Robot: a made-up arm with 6 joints.
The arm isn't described. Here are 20 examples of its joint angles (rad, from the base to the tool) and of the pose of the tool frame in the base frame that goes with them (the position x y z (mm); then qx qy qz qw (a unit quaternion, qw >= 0)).
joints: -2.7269 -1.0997 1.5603 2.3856 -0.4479 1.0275
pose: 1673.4 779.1 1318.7 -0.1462 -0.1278 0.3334 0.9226
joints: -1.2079 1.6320 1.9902 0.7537 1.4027 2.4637
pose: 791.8 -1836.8 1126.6 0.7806 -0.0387 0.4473 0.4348
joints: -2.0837 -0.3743 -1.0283 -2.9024 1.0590 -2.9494
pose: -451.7 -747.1 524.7 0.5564 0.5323 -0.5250 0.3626
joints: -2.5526 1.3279 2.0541 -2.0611 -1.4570 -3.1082
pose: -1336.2 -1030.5 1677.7 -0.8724 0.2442 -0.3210 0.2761
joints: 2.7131 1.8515 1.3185 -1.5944 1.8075 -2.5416
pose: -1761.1 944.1 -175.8 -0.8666 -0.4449 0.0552 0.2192
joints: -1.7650 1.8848 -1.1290 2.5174 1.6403 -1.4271
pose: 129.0 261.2 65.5 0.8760 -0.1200 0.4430 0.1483
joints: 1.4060 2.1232 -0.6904 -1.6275 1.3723 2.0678
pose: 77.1 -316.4 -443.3 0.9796 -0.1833 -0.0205 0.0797
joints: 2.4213 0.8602 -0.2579 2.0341 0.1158 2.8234
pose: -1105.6 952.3 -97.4 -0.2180 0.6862 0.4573 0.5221
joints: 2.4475 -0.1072 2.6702 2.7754 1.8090 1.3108
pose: 787.1 -714.2 1698.8 -0.3702 -0.5218 -0.7403 0.2067
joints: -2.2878 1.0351 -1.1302 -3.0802 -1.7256 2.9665
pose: -254.2 -303.6 -215.2 0.2399 0.0031 -0.8797 0.4105
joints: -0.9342 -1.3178 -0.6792 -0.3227 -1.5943 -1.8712
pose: 212.8 -218.2 1455.3 0.8409 0.0077 -0.4584 0.2877
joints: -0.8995 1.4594 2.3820 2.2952 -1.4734 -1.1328
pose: 842.2 -1216.9 1718.5 -0.2185 -0.2958 -0.9217 0.1232
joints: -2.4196 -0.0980 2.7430 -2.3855 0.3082 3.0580
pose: 921.4 847.6 1588.6 0.8386 0.3305 0.3775 0.2121
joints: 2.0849 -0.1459 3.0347 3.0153 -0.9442 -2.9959
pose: 628.1 -1085.0 1001.1 -0.7926 0.3910 0.4078 0.2294
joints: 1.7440 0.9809 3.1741 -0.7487 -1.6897 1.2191
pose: -97.5 44.9 1893.2 -0.1069 -0.7261 0.6022 0.3143
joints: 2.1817 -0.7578 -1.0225 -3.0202 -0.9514 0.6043
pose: -518.0 717.2 1013.3 -0.4668 -0.7519 -0.4431 0.1426
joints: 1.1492 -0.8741 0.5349 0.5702 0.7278 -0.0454
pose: -246.4 -434.7 2351.7 0.2445 -0.8459 0.1915 0.4335
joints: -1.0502 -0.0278 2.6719 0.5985 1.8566 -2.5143
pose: -463.2 949.9 1584.6 -0.7527 0.0445 0.5334 0.3833
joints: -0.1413 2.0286 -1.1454 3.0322 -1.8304 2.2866
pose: -323.2 32.0 -82.9 0.3224 0.5306 -0.3381 0.7073
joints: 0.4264 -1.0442 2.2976 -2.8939 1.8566 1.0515
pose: -1534.9 -731.1 654.3 0.7528 -0.2380 0.5943 0.1531
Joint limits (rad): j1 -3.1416..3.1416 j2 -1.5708..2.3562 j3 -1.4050..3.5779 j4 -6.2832..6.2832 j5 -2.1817..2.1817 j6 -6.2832..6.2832
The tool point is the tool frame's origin. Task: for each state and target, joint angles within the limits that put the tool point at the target. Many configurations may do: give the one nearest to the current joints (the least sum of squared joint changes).
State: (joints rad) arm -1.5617 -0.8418 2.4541 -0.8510 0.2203 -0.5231
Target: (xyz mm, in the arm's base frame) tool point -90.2 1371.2 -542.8
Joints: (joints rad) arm -1.5206 -1.4647 2.5640 -0.8481 0.2191 -0.5231
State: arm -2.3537 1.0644 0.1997 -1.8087 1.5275 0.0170
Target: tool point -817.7 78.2 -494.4
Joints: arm -3.0833 1.3206 -0.4312 -1.8482 1.5625 0.0170
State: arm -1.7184 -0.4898 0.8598 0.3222 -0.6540 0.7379
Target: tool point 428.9 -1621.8 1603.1
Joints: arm -1.2989 0.3464 0.5406 0.3001 -0.6196 0.7379
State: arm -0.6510 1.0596 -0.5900 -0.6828 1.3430 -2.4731
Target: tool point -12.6 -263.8 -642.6
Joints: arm -1.2496 1.6920 -0.6417 -0.8570 1.3017 -2.4731
